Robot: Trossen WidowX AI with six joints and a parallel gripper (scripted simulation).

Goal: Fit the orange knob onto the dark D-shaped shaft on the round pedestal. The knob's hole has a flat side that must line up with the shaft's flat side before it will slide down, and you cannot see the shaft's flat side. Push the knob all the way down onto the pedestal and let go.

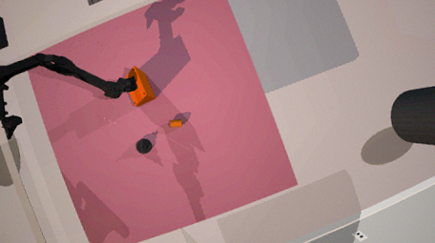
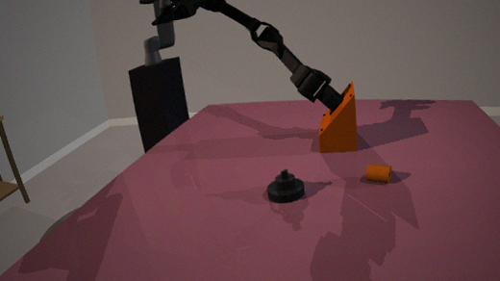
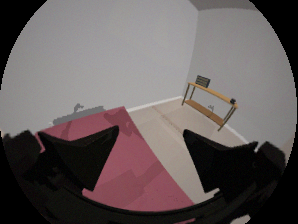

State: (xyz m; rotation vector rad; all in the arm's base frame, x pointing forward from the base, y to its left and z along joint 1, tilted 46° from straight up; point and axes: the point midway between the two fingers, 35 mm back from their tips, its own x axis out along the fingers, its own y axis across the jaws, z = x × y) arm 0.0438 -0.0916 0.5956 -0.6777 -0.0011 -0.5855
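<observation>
The orange knob is 650 mm to the left of my gripper tip, 420 mm below it and 150 mm ahead of it. Round my gripper tip: dark round pedestal: 430 mm to the left, 410 mm below, 220 mm ahead.
</observation>
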